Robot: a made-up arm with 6 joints. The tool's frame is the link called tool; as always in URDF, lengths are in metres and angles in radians.
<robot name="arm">
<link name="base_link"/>
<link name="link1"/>
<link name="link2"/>
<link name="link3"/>
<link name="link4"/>
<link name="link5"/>
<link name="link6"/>
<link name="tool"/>
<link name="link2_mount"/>
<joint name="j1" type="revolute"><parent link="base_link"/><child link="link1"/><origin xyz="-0.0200 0.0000 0.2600" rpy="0.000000 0.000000 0.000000"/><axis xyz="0 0 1"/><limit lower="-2.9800" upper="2.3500" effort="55" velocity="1.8"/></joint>
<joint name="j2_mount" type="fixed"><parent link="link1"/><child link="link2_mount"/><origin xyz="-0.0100 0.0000 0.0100" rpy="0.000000 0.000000 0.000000"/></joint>
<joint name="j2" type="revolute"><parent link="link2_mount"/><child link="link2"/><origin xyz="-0.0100 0.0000 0.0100" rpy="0.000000 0.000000 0.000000"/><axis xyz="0 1 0"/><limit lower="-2.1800" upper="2.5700" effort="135" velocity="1.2"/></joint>
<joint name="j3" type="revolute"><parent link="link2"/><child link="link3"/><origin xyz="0.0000 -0.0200 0.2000" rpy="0.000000 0.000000 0.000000"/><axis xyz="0 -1 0"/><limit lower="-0.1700" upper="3.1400" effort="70" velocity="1.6"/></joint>
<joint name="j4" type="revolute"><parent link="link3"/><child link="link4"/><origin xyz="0.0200 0.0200 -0.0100" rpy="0.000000 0.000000 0.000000"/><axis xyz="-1 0 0"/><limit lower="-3.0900" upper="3.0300" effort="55" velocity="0.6"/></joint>
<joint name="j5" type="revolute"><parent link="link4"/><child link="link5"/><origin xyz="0.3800 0.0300 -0.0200" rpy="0.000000 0.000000 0.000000"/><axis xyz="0 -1 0"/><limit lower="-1.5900" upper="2.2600" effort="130" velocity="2.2"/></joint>
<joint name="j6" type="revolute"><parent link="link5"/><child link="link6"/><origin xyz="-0.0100 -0.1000 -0.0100" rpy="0.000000 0.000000 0.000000"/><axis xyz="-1 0 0"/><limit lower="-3.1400" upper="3.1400" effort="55" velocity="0.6"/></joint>
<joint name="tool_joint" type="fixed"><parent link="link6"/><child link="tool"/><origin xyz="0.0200 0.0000 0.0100" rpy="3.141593 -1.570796 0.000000"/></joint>
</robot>
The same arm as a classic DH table. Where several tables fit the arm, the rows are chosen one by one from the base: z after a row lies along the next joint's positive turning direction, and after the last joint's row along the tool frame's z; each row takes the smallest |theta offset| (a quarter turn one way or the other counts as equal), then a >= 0, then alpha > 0; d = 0 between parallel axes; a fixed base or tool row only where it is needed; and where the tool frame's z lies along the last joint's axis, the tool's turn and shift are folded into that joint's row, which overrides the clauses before.
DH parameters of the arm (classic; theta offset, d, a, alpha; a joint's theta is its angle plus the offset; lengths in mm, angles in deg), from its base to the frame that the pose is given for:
base (fixed): 0.00 0.0 -20.0 0.00
j1: 0.00 280.0 -20.0 -90.00
j2: -90.00 0.0 200.0 180.00
j3: 0.00 0.0 -10.0 -90.00
j4: 0.00 -400.0 -20.0 90.00
j5: 0.00 70.0 -10.0 -90.00
j6: 0.00 0.0 10.0 180.00
tool (fixed): 0.00 10.0 0.0 0.00
Joint limits (deg, base to tool): -170.74..134.65 -124.90..147.25 -9.74..179.91 -177.04..173.61 -91.10..129.49 -179.91..179.91

